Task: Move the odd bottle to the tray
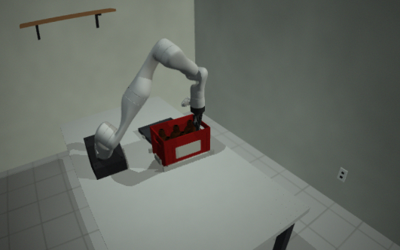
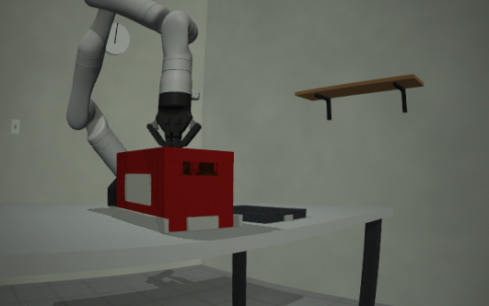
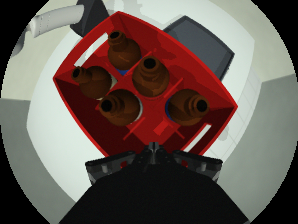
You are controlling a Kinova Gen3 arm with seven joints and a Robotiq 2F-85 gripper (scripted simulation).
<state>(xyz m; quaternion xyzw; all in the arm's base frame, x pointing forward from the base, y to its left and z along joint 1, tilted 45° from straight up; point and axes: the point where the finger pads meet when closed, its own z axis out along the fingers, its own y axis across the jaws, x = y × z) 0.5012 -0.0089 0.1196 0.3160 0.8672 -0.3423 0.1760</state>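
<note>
Now: hand 90 mm past the red crate, 70 mm above it and 40 mm to the right of it. From my hand the other things lie so: dark tray (320 mm to the left, 140 mm below, 100 mm behind).
</note>
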